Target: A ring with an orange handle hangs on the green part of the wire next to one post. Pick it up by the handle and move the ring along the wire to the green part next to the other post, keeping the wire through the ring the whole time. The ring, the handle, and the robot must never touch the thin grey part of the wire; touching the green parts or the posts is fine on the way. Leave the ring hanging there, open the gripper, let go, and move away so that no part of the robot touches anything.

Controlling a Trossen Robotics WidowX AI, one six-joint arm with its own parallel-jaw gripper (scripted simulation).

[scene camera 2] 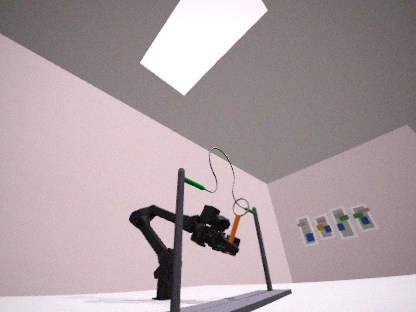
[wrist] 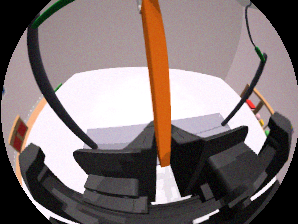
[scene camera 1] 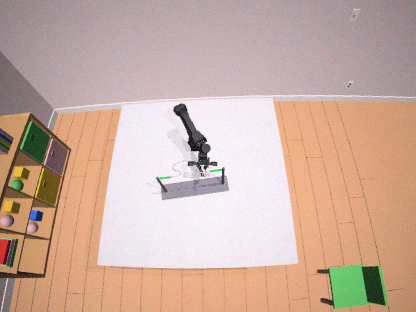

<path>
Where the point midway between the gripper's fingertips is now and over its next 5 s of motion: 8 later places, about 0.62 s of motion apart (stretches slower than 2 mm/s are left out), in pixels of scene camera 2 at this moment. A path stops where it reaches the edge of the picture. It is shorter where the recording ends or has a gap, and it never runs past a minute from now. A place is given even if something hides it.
The gripper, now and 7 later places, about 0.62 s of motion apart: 237,250; 242,251; 245,251; 248,252; 249,258; 241,255; 237,252; 230,248
</path>
